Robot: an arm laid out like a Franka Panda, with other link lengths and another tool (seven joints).
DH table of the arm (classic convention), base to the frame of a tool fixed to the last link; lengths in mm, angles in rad. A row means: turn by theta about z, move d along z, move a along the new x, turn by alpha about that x. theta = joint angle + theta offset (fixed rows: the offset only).
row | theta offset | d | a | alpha
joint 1 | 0 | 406.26 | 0 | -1.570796
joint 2 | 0 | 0 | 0 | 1.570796
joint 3 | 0 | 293.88 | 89.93 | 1.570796
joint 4 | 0 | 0 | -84.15 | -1.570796
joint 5 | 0 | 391.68 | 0 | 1.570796
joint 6 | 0 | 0 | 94.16 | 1.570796
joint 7 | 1.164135 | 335.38 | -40.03 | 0.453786
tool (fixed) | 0 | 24.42 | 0 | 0
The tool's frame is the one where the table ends.
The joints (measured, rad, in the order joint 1, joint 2, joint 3, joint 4, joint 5, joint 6, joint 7), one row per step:
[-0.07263, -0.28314, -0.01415, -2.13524, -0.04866, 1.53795, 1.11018]
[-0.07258, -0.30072, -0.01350, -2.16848, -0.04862, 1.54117, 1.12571]
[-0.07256, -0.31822, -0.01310, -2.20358, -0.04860, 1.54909, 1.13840]
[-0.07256, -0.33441, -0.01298, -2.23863, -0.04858, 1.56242, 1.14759]
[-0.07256, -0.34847, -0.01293, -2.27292, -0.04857, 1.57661, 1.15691]
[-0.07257, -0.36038, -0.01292, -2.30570, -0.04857, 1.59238, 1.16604]
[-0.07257, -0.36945, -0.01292, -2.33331, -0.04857, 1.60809, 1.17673]
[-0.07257, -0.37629, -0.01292, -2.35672, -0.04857, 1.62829, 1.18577]
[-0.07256, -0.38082, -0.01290, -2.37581, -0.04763, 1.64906, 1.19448]
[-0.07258, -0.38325, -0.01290, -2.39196, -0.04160, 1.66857, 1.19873]
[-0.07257, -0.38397, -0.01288, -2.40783, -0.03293, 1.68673, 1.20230]
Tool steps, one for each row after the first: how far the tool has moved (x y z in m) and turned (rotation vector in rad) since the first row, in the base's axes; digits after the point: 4 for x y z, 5 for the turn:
[-0.0103, 0.0007, -0.0064, -0.00373, 0.01211, -0.01379]
[-0.0197, 0.0014, -0.0136, -0.00683, 0.02153, -0.02491]
[-0.0274, 0.0019, -0.0214, -0.00903, 0.02687, -0.03276]
[-0.0349, 0.0024, -0.0296, -0.01129, 0.03272, -0.04075]
[-0.0415, 0.0028, -0.0382, -0.01357, 0.03764, -0.04854]
[-0.0465, 0.0030, -0.0457, -0.01655, 0.04027, -0.05783]
[-0.0483, 0.0031, -0.0525, -0.01929, 0.03648, -0.06547]
[-0.0483, 0.0033, -0.0583, -0.02115, 0.03008, -0.07320]
[-0.0478, 0.0054, -0.0637, -0.01691, 0.02401, -0.07897]
[-0.0479, 0.0084, -0.0696, -0.01004, 0.02065, -0.08539]

